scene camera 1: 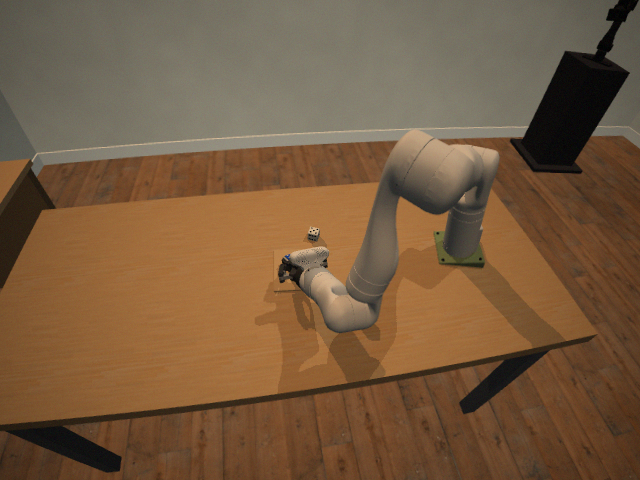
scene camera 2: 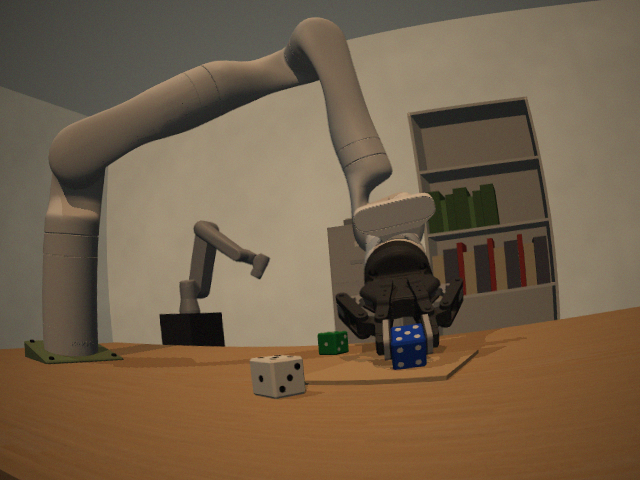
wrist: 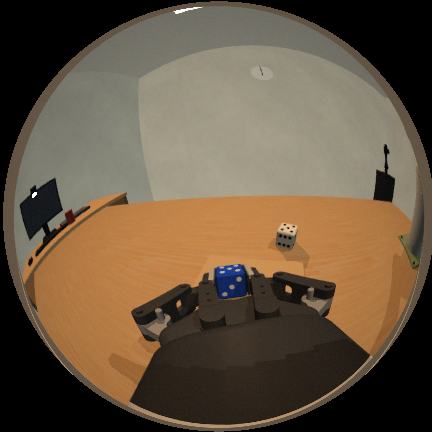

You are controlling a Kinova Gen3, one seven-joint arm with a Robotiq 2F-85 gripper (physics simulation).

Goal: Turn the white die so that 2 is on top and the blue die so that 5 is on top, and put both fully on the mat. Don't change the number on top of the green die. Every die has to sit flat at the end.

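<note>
The blue die is between the fingers of my gripper, low over the mat. Its 5 faces up but tips toward scene camera 2; 4 faces that camera and 3 faces the palm. Whether it touches the mat is unclear. The white die sits flat on the table outside the mat, 5 on top. The green die stands on the table behind the mat in scene camera 2; its top is unreadable and it is hidden in scene camera 1.
The arm's base plate is on the table. The forearm hangs over the table beside the mat. A side desk with a monitor stands left in the wrist view. A bookshelf stands behind.
</note>
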